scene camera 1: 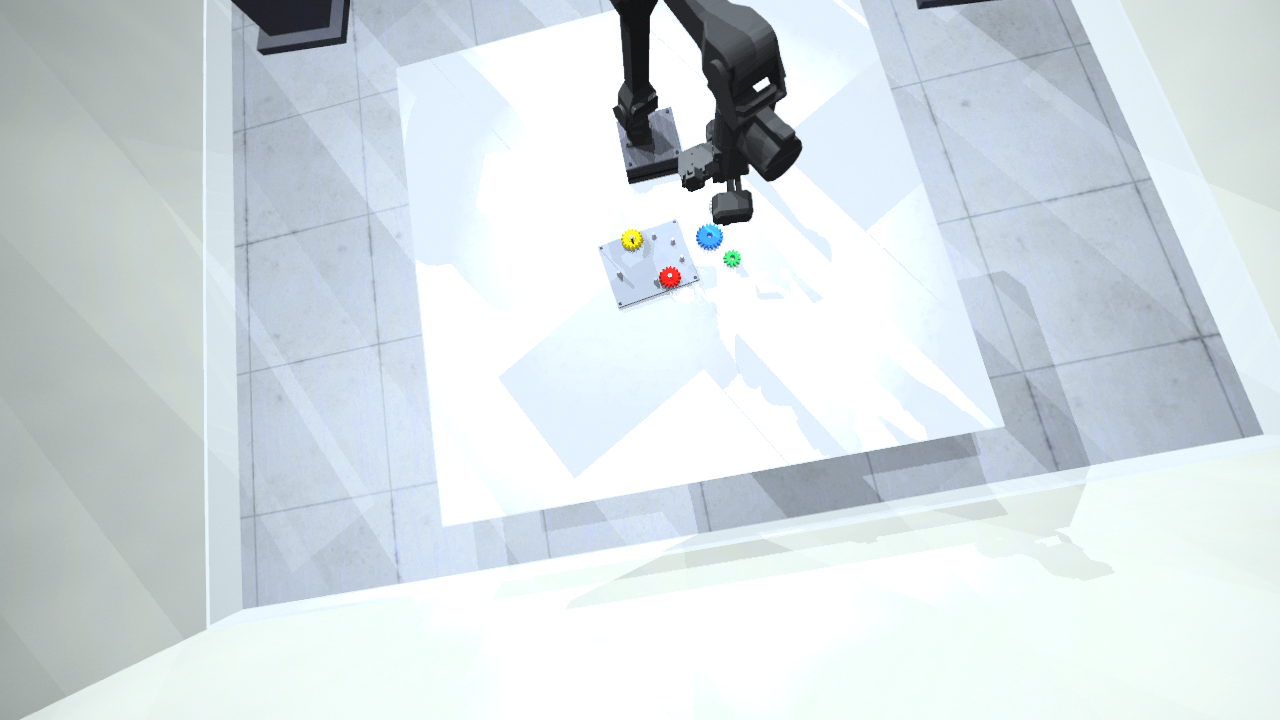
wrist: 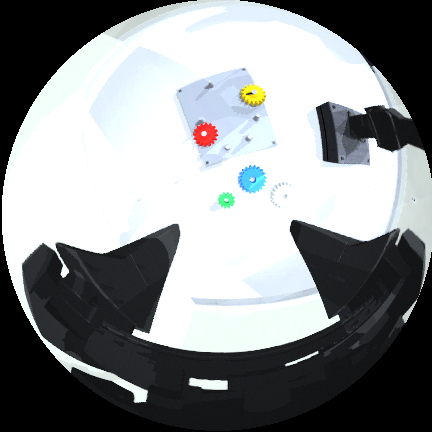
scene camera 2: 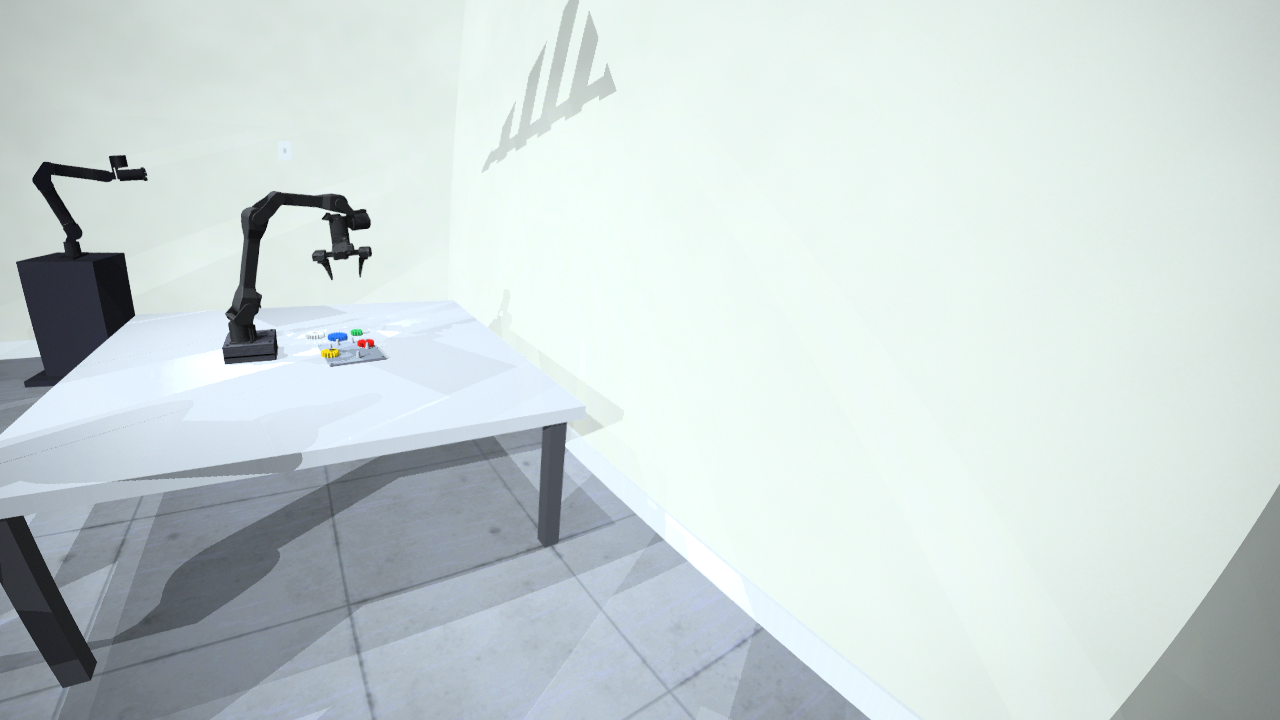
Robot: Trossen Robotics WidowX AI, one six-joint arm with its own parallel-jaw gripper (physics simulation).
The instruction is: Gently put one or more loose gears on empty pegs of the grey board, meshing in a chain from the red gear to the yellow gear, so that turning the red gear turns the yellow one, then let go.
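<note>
Scene camera 1 has my gripper [scene camera 1: 723,203] in it, open and holding nothing. In the wrist view there's my gripper again [wrist: 236,227], along with a grey board [wrist: 221,105]. And scene camera 2 shows my gripper [scene camera 2: 346,278] too.
</note>
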